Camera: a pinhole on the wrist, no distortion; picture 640 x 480 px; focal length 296.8 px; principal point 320.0 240.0 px. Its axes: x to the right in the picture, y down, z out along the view. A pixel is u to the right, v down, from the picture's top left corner.
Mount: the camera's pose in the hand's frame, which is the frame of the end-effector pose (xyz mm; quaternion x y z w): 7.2 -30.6 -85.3 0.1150 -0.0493 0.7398 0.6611
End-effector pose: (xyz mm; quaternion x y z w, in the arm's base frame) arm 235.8 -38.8 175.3 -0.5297 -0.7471 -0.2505 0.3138
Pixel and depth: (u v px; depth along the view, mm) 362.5 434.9 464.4
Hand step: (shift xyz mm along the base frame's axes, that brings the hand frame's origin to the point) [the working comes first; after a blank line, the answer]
In the camera's frame: 66.5 305.0 464.4

-123.4 91.9 -463.8
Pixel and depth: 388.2 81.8 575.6
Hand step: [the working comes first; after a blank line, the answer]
In the camera's frame: 132.3 -306.8 575.6

-179.5 567.3 -61.5
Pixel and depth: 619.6 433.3 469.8
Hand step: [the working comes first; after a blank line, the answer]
In the camera's frame: 474.2 306.0 469.8

238.6 260.6 -546.1
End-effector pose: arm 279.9 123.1 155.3 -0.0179 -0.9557 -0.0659 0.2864
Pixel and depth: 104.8 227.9 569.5
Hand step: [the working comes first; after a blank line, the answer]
In the camera's frame: -412.9 -23.2 569.5

-349.6 -500.4 -296.1
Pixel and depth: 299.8 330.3 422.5
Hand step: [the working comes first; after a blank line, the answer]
In the camera's frame: -28.8 128.5 422.5

-129.8 -122.6 -330.4
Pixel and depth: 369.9 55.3 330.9
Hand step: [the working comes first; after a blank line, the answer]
In the camera's frame: 55.6 -205.9 330.9

-329.0 4.7 -63.0
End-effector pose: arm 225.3 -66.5 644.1 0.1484 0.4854 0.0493 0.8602
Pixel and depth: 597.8 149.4 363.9
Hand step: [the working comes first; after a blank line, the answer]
In the camera's frame: 340.6 -111.1 363.9

365.0 176.6 134.3
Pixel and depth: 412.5 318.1 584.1
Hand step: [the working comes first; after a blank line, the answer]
In the camera's frame: 182.0 153.7 584.1

401.5 -138.8 341.6
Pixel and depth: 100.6 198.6 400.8
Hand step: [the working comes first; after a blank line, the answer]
In the camera's frame: -296.3 -55.9 400.8

240.9 -397.7 -120.5
